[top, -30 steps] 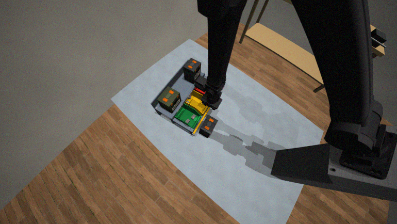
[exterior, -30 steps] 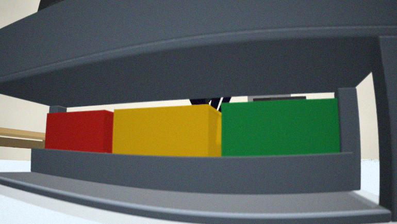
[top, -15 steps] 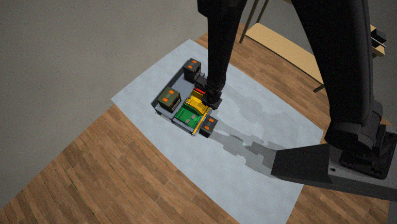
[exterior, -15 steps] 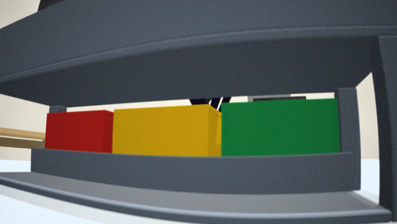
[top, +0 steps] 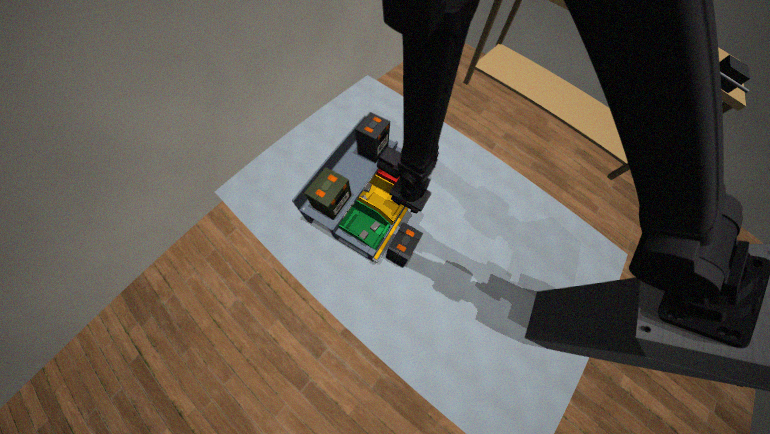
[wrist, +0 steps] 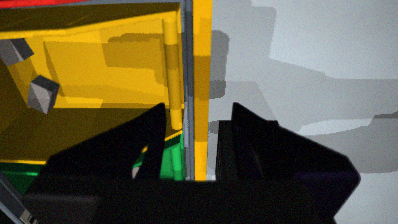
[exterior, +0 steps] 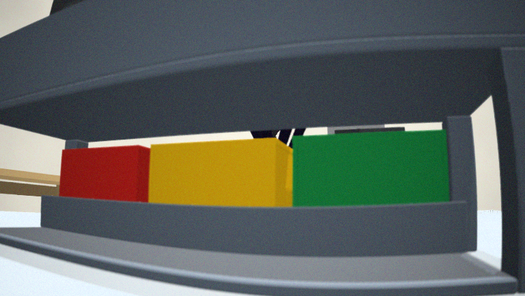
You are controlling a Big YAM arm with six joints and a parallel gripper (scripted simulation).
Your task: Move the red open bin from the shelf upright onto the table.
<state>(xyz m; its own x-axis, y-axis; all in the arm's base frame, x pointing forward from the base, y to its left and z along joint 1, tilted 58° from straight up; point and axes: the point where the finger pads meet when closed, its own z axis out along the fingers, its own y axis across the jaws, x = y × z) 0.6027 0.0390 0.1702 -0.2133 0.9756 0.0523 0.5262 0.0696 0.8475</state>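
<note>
My hand is 3 cm above the thin yellow rod. Also, from my hand: green bin 14 cm to the left, 5 cm ahead, 4 cm below; then yellow bin 9 cm ahead, 4 cm to the left, 4 cm below; then red open bin 14 cm ahead, 7 cm to the right, 4 cm below.
</note>
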